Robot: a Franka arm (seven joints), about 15 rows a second.
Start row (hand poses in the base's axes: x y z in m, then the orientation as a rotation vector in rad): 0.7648, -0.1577, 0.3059, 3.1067, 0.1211, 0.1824
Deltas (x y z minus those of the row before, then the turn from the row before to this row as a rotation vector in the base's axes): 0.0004, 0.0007, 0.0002, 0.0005, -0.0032, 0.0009; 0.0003, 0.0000, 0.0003, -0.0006, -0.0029, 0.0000; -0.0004, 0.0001, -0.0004, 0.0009, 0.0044, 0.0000; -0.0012, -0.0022, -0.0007, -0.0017, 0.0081, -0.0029; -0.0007, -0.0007, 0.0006, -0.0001, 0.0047, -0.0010; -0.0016, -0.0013, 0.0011, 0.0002, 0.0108, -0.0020; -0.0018, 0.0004, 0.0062, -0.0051, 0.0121, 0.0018; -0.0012, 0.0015, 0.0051, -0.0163, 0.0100, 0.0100; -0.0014, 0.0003, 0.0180, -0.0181, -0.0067, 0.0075; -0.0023, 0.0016, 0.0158, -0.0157, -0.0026, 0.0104; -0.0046, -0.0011, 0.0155, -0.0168, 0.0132, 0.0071; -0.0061, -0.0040, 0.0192, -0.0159, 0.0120, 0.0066; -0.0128, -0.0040, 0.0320, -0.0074, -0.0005, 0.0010
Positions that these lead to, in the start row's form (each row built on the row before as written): 0.7652, -0.1570, 0.3061, 3.1068, 0.1224, 0.1874; 0.7655, -0.1570, 0.3064, 3.1058, 0.1224, 0.1918; 0.7651, -0.1569, 0.3060, 3.1073, 0.1224, 0.1851; 0.7639, -0.1591, 0.3053, 3.1066, 0.1182, 0.1723; 0.7632, -0.1598, 0.3059, 3.1071, 0.1168, 0.1650; 0.7616, -0.1611, 0.3070, 3.1086, 0.1139, 0.1482; 0.7598, -0.1607, 0.3132, 3.1048, 0.1172, 0.1290; 0.7586, -0.1592, 0.3183, 3.0893, 0.1334, 0.1122; 0.7572, -0.1589, 0.3363, 3.0703, 0.1449, 0.1209; 0.7549, -0.1573, 0.3521, 3.0540, 0.1609, 0.1237; 0.7503, -0.1584, 0.3676, 3.0383, 0.1728, 0.1021; 0.7442, -0.1624, 0.3868, 3.0233, 0.1837, 0.0826; 0.7314, -0.1664, 0.4188, 3.0158, 0.1851, 0.0826
